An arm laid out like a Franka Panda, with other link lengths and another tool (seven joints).
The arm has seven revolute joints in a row. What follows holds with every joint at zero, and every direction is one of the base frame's. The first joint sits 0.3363 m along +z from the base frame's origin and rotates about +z. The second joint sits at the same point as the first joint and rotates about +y. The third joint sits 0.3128 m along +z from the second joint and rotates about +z. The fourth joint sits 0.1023 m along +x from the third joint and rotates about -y. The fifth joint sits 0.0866 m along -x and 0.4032 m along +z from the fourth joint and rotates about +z. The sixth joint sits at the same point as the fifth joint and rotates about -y. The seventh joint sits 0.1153 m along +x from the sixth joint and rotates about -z. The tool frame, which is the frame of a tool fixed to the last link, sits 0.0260 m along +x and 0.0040 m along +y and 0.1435 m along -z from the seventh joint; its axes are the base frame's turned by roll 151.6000, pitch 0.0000 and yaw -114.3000 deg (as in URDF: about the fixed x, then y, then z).
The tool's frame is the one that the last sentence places.
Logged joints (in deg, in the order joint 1, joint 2, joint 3, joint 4, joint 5, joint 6, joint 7), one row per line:
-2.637, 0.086, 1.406, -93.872, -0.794, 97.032, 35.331
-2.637, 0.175, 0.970, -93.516, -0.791, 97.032, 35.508
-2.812, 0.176, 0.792, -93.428, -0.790, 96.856, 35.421
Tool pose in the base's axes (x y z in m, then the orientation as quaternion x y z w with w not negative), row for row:
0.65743, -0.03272, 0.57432, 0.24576, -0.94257, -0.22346, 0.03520
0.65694, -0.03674, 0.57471, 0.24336, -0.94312, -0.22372, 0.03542
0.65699, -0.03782, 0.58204, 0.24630, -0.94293, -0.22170, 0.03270
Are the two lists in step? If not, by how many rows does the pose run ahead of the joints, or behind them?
The pose runs 1 row ahead of the joints: the pose in row i belongs to the joints in row i + 1.
